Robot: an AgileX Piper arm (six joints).
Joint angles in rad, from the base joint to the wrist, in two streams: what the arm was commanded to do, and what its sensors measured. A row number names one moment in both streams.
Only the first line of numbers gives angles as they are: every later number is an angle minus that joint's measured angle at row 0.
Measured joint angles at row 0:
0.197 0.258 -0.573 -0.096 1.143 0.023
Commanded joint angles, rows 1 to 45:
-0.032 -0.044 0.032 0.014 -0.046 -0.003
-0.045 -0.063 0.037 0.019 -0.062 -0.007
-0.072 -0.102 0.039 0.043 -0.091 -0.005
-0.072 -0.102 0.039 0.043 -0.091 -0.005
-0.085 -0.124 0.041 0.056 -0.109 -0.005
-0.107 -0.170 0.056 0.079 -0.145 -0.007
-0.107 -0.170 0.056 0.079 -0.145 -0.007
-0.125 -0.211 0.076 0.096 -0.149 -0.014
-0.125 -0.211 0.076 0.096 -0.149 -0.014
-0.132 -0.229 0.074 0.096 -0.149 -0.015
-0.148 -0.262 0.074 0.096 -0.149 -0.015
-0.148 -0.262 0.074 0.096 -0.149 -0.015
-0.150 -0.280 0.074 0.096 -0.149 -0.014
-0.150 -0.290 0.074 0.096 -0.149 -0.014
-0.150 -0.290 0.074 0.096 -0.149 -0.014
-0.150 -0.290 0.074 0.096 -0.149 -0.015
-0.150 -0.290 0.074 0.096 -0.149 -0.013
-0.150 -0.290 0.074 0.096 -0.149 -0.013
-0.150 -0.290 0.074 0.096 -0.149 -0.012
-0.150 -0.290 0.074 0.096 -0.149 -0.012
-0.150 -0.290 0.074 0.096 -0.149 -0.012
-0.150 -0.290 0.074 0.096 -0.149 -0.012
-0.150 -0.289 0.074 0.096 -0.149 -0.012
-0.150 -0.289 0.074 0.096 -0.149 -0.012
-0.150 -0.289 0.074 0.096 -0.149 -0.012
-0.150 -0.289 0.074 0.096 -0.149 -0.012
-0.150 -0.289 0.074 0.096 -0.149 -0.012
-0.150 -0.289 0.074 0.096 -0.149 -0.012
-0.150 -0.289 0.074 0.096 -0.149 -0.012
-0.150 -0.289 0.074 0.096 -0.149 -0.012
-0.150 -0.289 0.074 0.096 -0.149 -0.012
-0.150 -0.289 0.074 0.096 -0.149 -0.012
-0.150 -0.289 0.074 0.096 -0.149 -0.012
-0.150 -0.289 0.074 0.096 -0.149 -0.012
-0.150 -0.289 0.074 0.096 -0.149 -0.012
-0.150 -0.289 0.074 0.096 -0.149 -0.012
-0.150 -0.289 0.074 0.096 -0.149 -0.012
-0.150 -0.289 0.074 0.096 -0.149 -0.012
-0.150 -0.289 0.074 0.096 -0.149 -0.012
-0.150 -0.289 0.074 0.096 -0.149 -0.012
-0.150 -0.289 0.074 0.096 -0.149 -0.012
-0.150 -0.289 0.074 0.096 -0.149 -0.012
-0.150 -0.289 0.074 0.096 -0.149 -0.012
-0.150 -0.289 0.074 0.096 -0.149 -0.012
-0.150 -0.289 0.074 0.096 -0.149 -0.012
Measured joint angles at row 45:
-0.144 -0.262 0.071 0.096 -0.133 0.000
